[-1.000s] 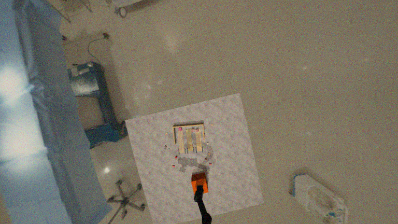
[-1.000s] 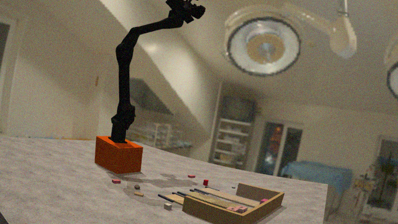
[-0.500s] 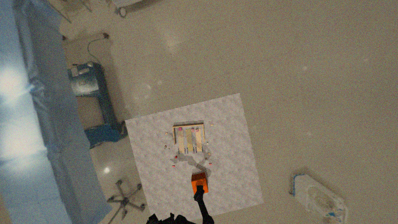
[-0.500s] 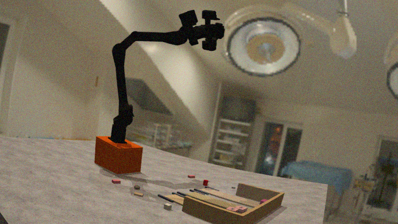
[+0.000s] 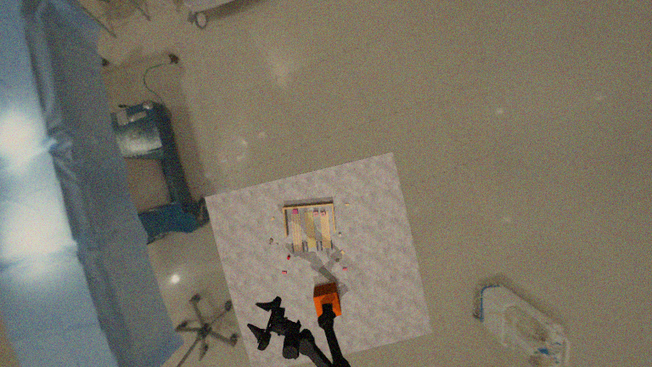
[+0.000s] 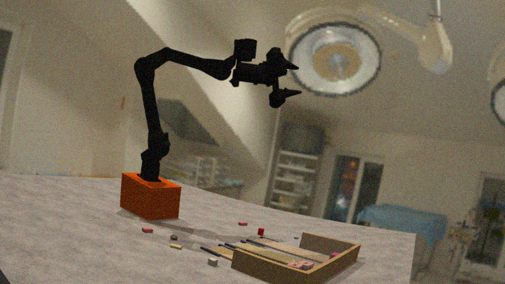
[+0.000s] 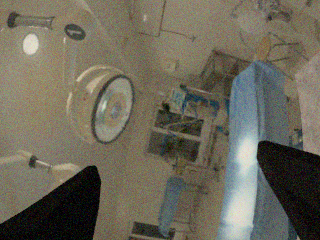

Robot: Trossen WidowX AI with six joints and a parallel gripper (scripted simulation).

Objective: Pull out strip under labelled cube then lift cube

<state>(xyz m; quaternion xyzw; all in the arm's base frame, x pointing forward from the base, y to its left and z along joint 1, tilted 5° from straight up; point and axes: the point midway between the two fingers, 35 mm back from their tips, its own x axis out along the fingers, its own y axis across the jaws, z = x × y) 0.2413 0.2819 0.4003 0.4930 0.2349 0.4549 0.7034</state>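
Now: gripper tip 14 cm short of the beige cube, 41 cm to the left of it and 49 cm above it.
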